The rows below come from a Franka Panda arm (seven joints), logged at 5 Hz.
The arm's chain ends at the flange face. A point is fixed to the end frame.
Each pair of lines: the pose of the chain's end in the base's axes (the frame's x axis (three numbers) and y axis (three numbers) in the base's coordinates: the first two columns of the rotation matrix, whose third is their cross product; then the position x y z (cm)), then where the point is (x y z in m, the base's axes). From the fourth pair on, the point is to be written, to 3 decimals.
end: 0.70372 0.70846 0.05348 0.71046 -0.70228 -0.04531 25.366 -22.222 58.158
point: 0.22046 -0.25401 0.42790
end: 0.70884 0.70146 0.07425 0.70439 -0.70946 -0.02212 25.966 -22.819 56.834
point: 0.23093 -0.25992 0.41375
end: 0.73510 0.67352 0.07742 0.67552 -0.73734 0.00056 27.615 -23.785 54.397
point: 0.24890 -0.27066 0.38934
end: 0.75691 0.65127 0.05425 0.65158 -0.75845 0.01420 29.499 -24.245 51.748
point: 0.265 -0.278 0.364
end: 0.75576 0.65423 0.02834 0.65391 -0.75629 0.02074 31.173 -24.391 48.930
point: 0.280 -0.283 0.337
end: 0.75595 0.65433 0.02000 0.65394 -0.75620 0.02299 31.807 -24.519 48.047
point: 0.285 -0.286 0.329
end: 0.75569 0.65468 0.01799 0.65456 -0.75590 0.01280 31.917 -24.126 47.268
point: 0.285 -0.281 0.321
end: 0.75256 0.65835 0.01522 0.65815 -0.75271 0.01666 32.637 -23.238 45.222
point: 0.293 -0.273 0.301
